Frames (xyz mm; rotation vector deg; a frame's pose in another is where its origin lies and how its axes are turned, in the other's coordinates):
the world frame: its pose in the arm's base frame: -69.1 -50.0 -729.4 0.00 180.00 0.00
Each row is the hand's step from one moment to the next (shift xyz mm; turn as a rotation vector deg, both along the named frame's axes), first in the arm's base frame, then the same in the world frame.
Working: the arm's base frame: its pose in the world frame: -69.1 50.0 -729.4 0.00 180.00 0.00

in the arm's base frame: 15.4 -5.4 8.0 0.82 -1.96 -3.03
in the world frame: -15.4 -5.4 -8.0 -0.82 -1.96 3.03
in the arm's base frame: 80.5 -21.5 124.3 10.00 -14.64 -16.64
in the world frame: -80.5 -21.5 -124.3 -10.00 -14.64 16.64
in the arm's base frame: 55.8 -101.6 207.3 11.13 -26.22 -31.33
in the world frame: -55.8 -101.6 -207.3 -11.13 -26.22 31.33
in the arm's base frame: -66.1 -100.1 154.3 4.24 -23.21 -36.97
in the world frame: 66.1 -100.1 -154.3 -4.24 -23.21 36.97
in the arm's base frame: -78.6 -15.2 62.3 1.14 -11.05 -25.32
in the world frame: 78.6 -15.2 -62.3 -1.14 -11.05 25.32
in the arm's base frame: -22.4 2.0 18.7 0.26 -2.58 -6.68
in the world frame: 22.4 2.0 -18.7 -0.26 -2.58 6.68
